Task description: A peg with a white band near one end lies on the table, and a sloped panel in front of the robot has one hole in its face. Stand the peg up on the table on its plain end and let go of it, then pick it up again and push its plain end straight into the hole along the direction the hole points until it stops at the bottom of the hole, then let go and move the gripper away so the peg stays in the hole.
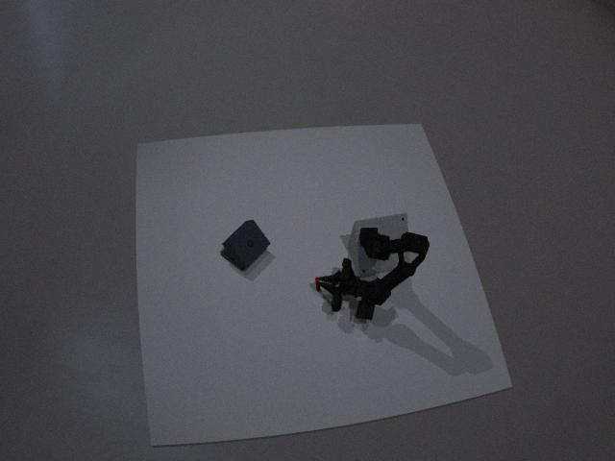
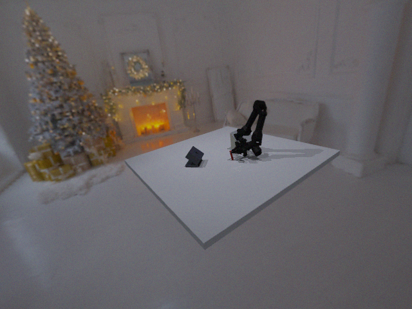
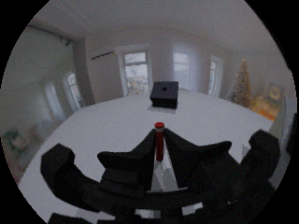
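The red peg lies 10 mm below my gripper tip. Round my gripper tip: dark sloped panel 230 mm ahead, 170 mm to the right.
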